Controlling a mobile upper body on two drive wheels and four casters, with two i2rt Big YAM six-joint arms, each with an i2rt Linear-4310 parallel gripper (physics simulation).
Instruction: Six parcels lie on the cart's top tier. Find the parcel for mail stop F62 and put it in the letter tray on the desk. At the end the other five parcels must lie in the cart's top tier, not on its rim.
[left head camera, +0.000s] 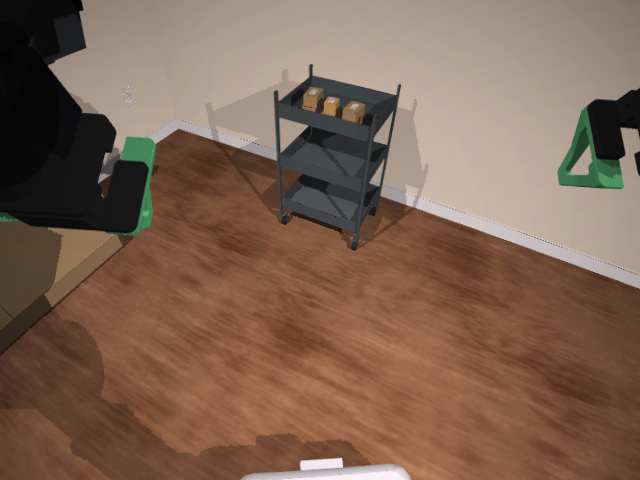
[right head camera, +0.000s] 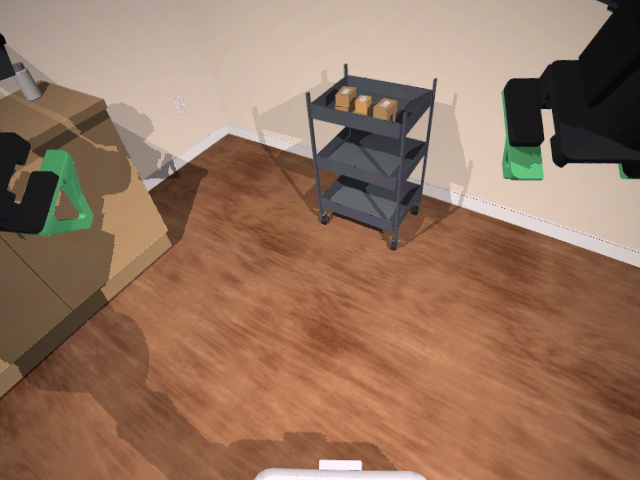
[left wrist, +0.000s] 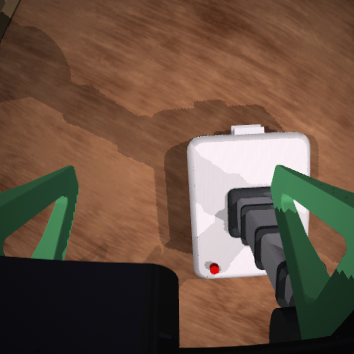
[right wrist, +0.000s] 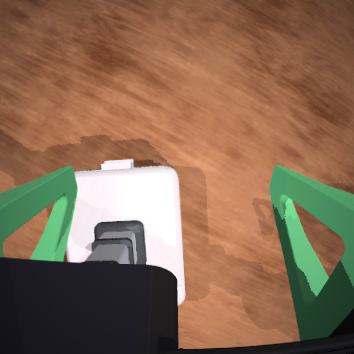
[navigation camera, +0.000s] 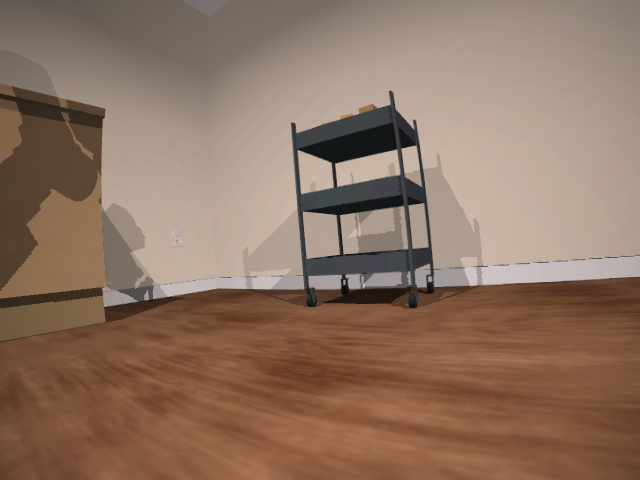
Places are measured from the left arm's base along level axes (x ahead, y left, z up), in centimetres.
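Where they show: left gripper, between the fingertips: (left head camera: 91, 215) (right head camera: 46, 218) (left wrist: 174, 176); right gripper, between the fingertips: (left head camera: 604, 179) (right head camera: 562, 170) (right wrist: 173, 176).
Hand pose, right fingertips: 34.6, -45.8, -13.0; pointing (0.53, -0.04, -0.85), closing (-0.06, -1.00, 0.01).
After its pixels a point has its place, as x, y, z.
The dark grey three-tier cart (left head camera: 323, 121) {149.3, -30.1, -71.1} (right head camera: 356, 118) {149.0, -30.7, -70.1} (navigation camera: 346, 129) {148.3, -31.9, -72.9} stands ahead, near the wall. On its top tier I see a left parcel (left head camera: 312, 99) {158.9, -26.0, -66.1} (right head camera: 345, 99) {158.7, -26.5, -66.2}, a smaller middle parcel (left head camera: 331, 106) {152.5, -33.5, -66.0} (right head camera: 362, 104) {152.6, -33.4, -65.8} and a right parcel (left head camera: 353, 112) {145.3, -41.5, -64.9} (right head camera: 385, 110) {145.0, -42.0, -65.0}, brown with white labels too small to read. Other parcels cannot be made out. My left gripper (left wrist: 174, 176) {32.6, 0.7, -14.4} is open and empty, held high at the left, well away from the cart. My right gripper (right wrist: 173, 176) {34.6, -45.8, -13.0} is open and empty, high at the right. The letter tray does not show.
A wooden cabinet (left head camera: 77, 253) {124.2, 82.9, -120.4} (right head camera: 139, 222) {134.5, 76.6, -110.0} (navigation camera: 67, 248) {132.0, 78.1, -109.5} stands at the left, with a grey cylinder (right head camera: 28, 82) {151.4, 105.4, -42.5} on top. The left gripper is in front of it in the right head camera. Walls meet in a corner behind. My white base (left wrist: 215, 165) {20.1, -7.8, -115.0} (right wrist: 135, 195) {20.7, -30.5, -115.0} is below.
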